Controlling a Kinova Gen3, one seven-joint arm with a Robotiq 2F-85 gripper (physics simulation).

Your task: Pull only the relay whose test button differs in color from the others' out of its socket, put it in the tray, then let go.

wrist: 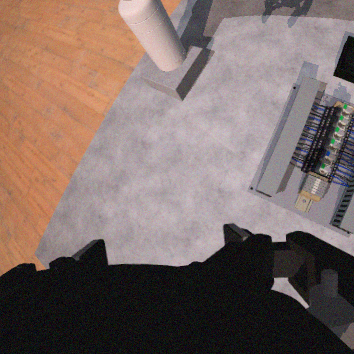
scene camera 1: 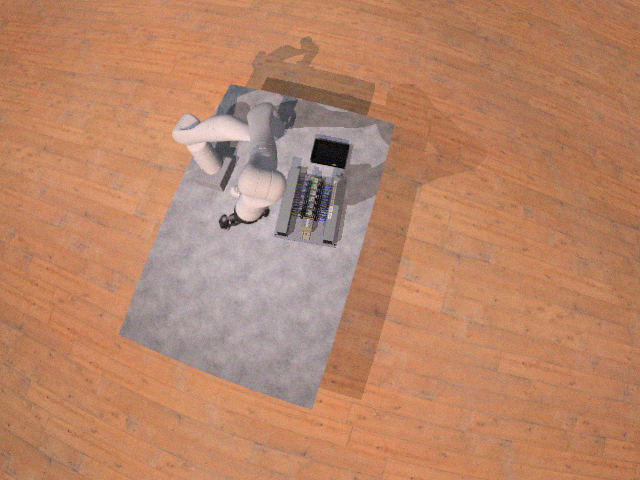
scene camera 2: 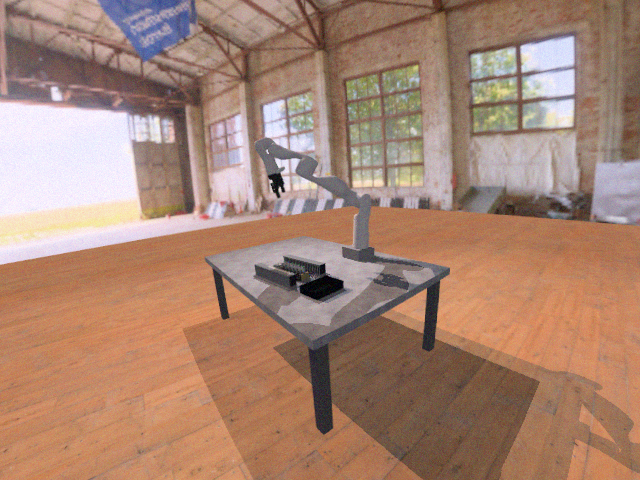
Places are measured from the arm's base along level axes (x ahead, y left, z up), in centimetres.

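Pixels of known places: gripper, fingertip midpoint: (wrist: 164,245) (scene camera 1: 241,223) (scene camera 2: 281,195); arm's base at its link origin: (wrist: 170,57) (scene camera 1: 212,165) (scene camera 2: 360,247).
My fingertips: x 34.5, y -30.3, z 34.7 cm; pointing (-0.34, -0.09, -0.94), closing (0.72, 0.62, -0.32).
Note:
For each thing: its top centre in the pictures, then the offset to it from my fingertips. "spot": a spot on its surface instead. Level surfaces: height alone.
- grey panel at a spot on its surface: (wrist: 320,215) spot: dx +20.7, dy +12.6, dz -40.5 cm
- relay at its top centre: (wrist: 331,154) dx +14.0, dy +24.4, dz -33.8 cm
- black tray at a spot on its surface: (wrist: 346,65) spot: dx +8.8, dy +51.8, dz -40.4 cm
- grey table at its surface level: dz -40.8 cm
A row of relays (scene camera 1: 312,198) (wrist: 336,135) sits in sockets on a grey panel (wrist: 320,215). In the wrist view several relays have green test buttons. One relay (wrist: 327,154) has a blue button; it is second from the row's end near the tan terminal block. The buttons are too small to tell apart in scene camera 2. A black tray (scene camera 1: 329,152) (scene camera 2: 321,286) (wrist: 346,65) lies on the table beyond the row's other end. My gripper (scene camera 1: 245,219) (scene camera 2: 278,192) (wrist: 164,245) is open and empty, high above the table and to the left of the panel in scene camera 1.
Grey wire ducts (scene camera 1: 289,204) (wrist: 290,140) rise along both sides of the relay row. Blue and black wires run beside the relays. The arm's base block (scene camera 1: 227,173) (scene camera 2: 357,253) (wrist: 192,75) stands near a table edge. The grey table (scene camera 1: 232,294) (scene camera 2: 242,258) stands on a wooden floor.

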